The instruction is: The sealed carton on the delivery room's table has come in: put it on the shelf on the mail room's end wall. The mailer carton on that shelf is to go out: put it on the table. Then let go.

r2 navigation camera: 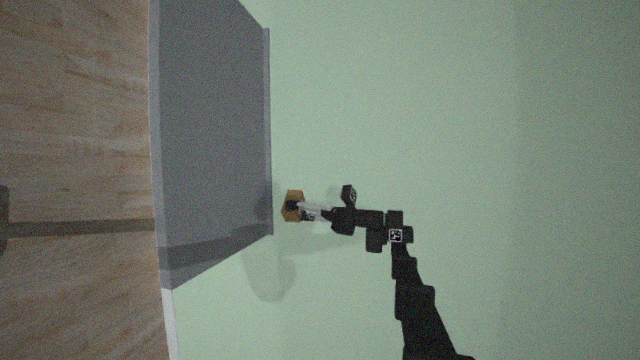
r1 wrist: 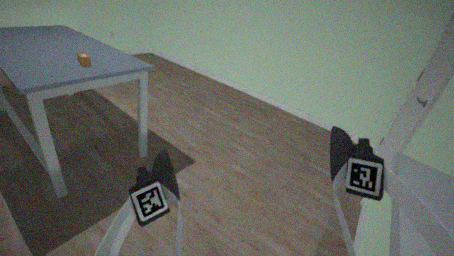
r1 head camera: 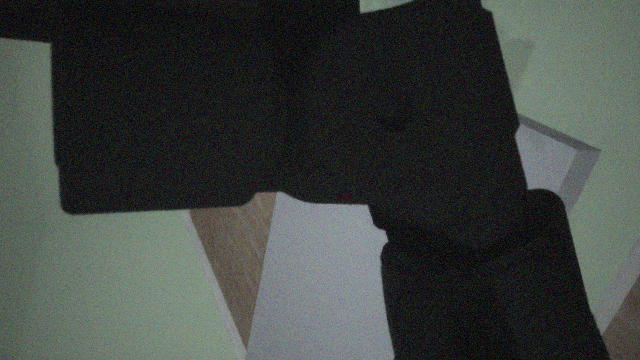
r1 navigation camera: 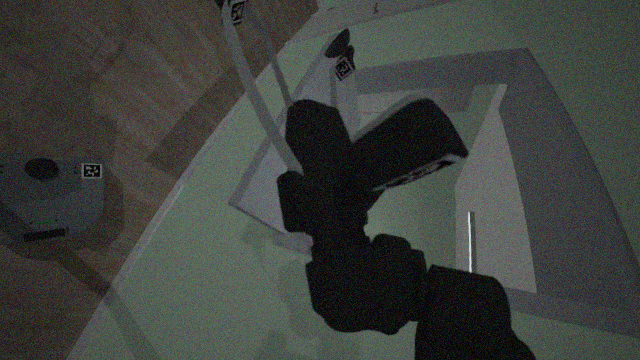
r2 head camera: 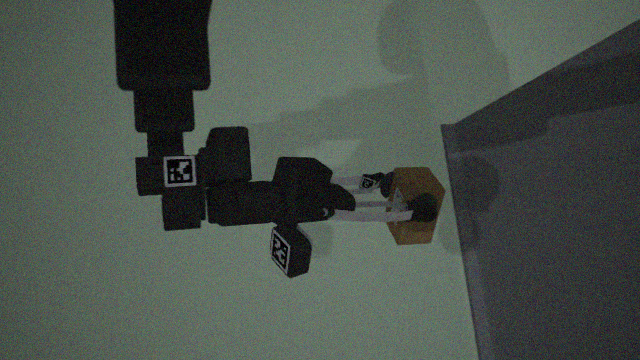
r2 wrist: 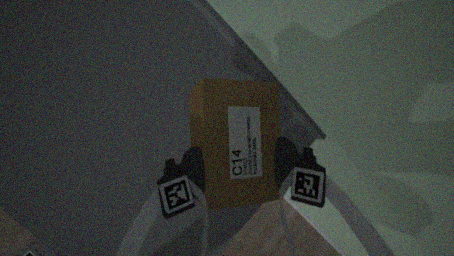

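Note:
r2's gripper (r2 head camera: 405, 196) (r2 navigation camera: 299, 210) (r2 wrist: 240, 162) is shut on the sealed carton (r2 head camera: 422, 182) (r2 navigation camera: 295, 196) (r2 wrist: 217, 130), an orange-brown box with a white C14 label. It holds the carton above the grey wall shelf (r2 head camera: 550, 200) (r2 navigation camera: 215, 125) (r2 wrist: 100, 100), near one end and close to the pale green wall. The gap beneath the carton is hard to judge. r1's gripper (r1 navigation camera: 280, 22) (r1 wrist: 252, 162) is open and empty. In the r1 wrist view, a small orange carton (r1 wrist: 84, 60) lies on the blue-grey table (r1 wrist: 40, 60), away from r1's fingers.
A pale ledge (r1 navigation camera: 260, 185) juts from the wall beneath r1's gripper, beside a grey-framed opening (r1 navigation camera: 565, 175). A robot base (r1 navigation camera: 65, 195) stands on the wooden floor at the left of the r1 navigation view. r1's dark wrist covers much of its head view.

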